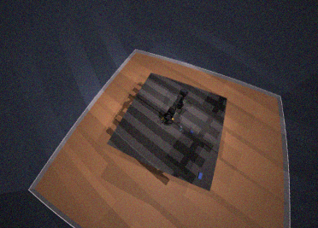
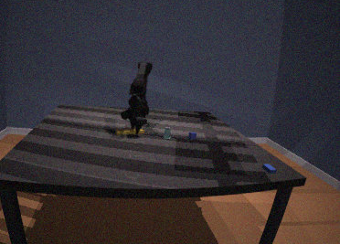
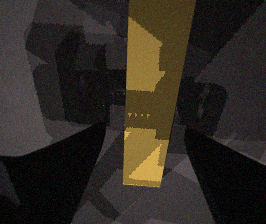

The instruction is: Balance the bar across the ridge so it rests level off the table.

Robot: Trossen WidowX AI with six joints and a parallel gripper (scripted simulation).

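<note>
My gripper tip is 10 mm short of the yellow bar and 30 mm to the left of it. Round my gripper tip: blue cube 60 mm ahead, 320 mm to the left, 10 mm above.
</note>
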